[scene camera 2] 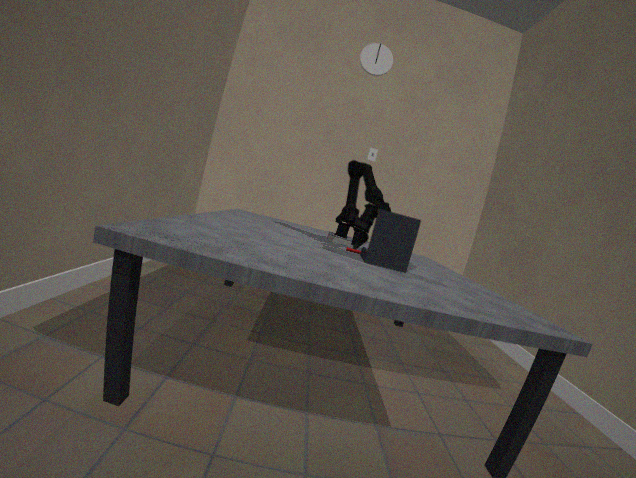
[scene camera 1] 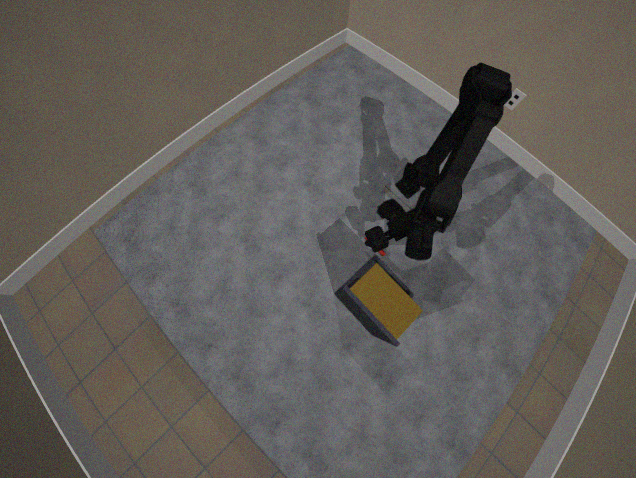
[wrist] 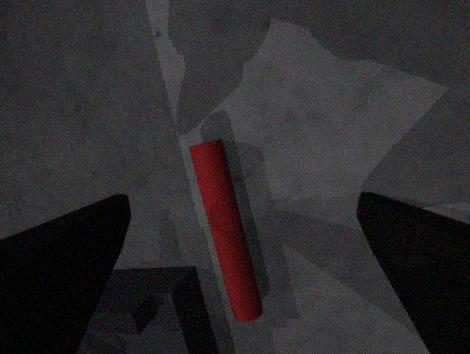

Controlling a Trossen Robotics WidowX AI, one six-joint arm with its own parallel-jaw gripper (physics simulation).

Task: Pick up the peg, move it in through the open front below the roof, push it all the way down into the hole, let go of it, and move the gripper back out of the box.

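Places are measured from the arm's base along level axes (x ahead, y left, z up), in millimetres.
Where they show: gripper, fingertip midpoint: [scene camera 2: 352, 247] [wrist: 245, 204]; arm's base, origin of the base link: [scene camera 2: 340, 236] [scene camera 1: 407, 186].
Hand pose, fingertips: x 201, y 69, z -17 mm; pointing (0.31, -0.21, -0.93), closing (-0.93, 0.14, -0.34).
Observation:
Each offset is from my fingertips to the centre of the thing. Level surfaces: height alone.
The red peg {dz -10, dx +13, dy +15 mm} [scene camera 1: 382, 252] [scene camera 2: 353, 250] [wrist: 225, 230] lies on its side on the table near the box. The box has dark grey walls and a yellow roof; the box {dz +85, dx +114, dy +123 mm} [scene camera 1: 359, 311] [scene camera 2: 393, 240] [wrist: 192, 310] stands beside the peg. The gripper [scene camera 1: 377, 241] [scene camera 2: 358, 245] [wrist: 245, 200] is open and empty, pointing down over the peg. In the wrist view its fingers stand apart to the left and right of the peg, with the left finger nearer to it. In scene camera 1 the gripper hides much of the peg. The hole does not show in any view.
The grey table {dz -16 mm} [scene camera 1: 246, 246] [scene camera 2: 231, 246] carries the arm and the box. The box's near corner shows at the lower left of the wrist view, close to the left finger. Arm shadows fall around the peg. A wall outlet [scene camera 1: 515, 98] [scene camera 2: 372, 154] is behind the arm.

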